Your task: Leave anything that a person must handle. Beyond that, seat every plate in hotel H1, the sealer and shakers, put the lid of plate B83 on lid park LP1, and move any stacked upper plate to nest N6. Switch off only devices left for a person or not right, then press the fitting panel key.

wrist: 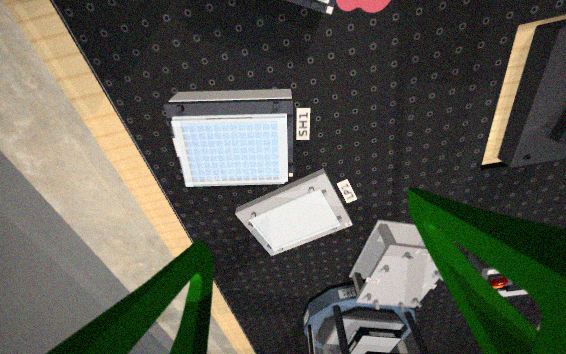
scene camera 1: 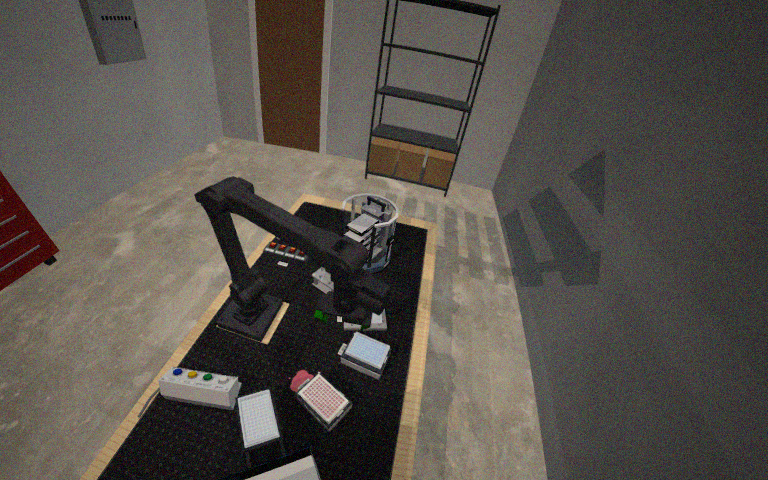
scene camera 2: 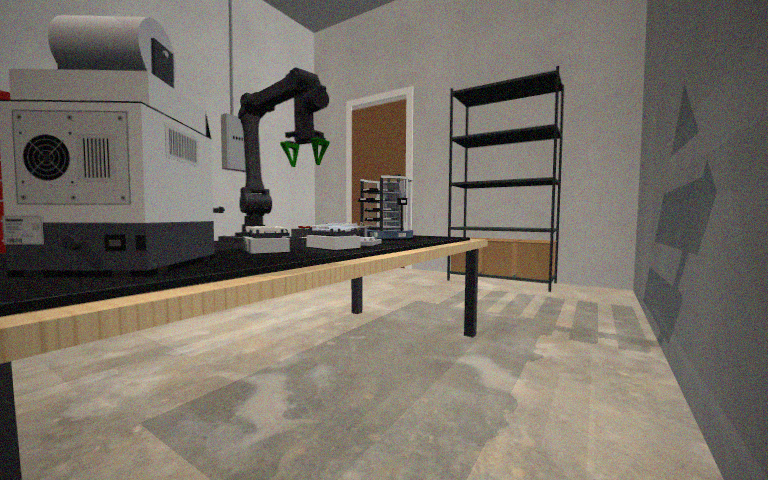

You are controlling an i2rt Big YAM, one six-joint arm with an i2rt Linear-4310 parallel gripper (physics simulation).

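Places are measured from the arm's base along level axes (x ahead, y up, z right), in metres.
Pixels of known places: gripper, between the fingertips: [wrist: 301, 225] [scene camera 1: 343, 325] [scene camera 2: 305, 166]; arm's base, origin of its link: [scene camera 1: 251, 310].
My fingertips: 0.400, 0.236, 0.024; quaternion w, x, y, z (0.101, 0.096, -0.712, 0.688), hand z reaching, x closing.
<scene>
Ahead of a thing's pixels: the offset from my fingertips to its top centre, as dx, dy, dz. "pt": to the spot under its first point.
My gripper [scene camera 1: 343, 320] [scene camera 2: 306, 164] [wrist: 301, 225] is open and empty, pointing down high above the table near lid park LP1 @(-0.010, -0.228, -0.218) [wrist: 300, 189]. A white rectangle lies within LP1's rim; I cannot tell whether it is a lid. A light-blue plate @(+0.065, -0.176, -0.060) [scene camera 1: 368, 350] [wrist: 230, 150] sits on shaker SH1 @(pt +0.129, -0.230, -0.005) [scene camera 2: 333, 242] [wrist: 235, 95]. A red-welled plate @(+0.011, -0.185, +0.142) [scene camera 1: 323, 397] sits on another low device, beside a pink patch @(pt -0.091, -0.254, +0.108) [scene camera 1: 301, 380]. A white plate @(-0.103, -0.120, +0.284) [scene camera 1: 258, 418] lies nearer the camera. Hotel H1 @(-0.153, +0.038, -0.538) [scene camera 2: 387, 233] [wrist: 314, 306] holds several plates, the top one @(-0.165, -0.031, -0.494) [scene camera 1: 362, 223] tilted in view; their seating is unclear. The button panel @(-0.341, -0.170, +0.289) [scene camera 1: 198, 390] stands at the left edge.
A raised grey stand with pegs @(pt -0.221, -0.194, -0.260) [scene camera 1: 322, 280] [wrist: 400, 280] is beside the hotel. A row of red-lit switches @(pt -0.477, -0.208, -0.350) [scene camera 1: 286, 249] [wrist: 497, 282] lies beyond the arm base. A large white machine @(pt +0.177, -0.092, +0.401) [scene camera 2: 178, 181] stands at the table's near end. A shelf unit [scene camera 2: 451, 169] stands behind.
</scene>
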